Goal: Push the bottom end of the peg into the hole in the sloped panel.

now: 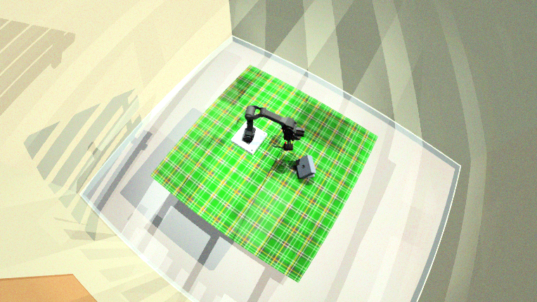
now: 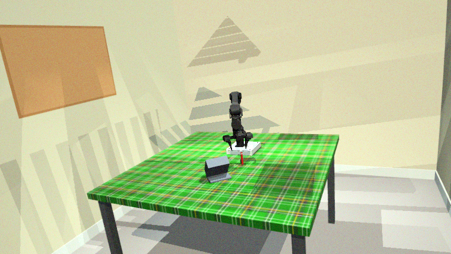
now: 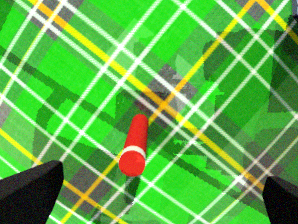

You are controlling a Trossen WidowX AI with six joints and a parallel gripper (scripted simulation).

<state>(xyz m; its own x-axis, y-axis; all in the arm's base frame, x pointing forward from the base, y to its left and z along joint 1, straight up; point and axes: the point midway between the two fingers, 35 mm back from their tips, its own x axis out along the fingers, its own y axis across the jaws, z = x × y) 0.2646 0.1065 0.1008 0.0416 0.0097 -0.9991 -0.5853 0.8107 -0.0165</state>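
Now: the red peg 5 cm below my gripper tip, 1 cm to the left of it and 1 cm behind it. From my gripper tip the other things lie so: grey sloped panel 20 cm ahead, 6 cm to the right, 4 cm below.
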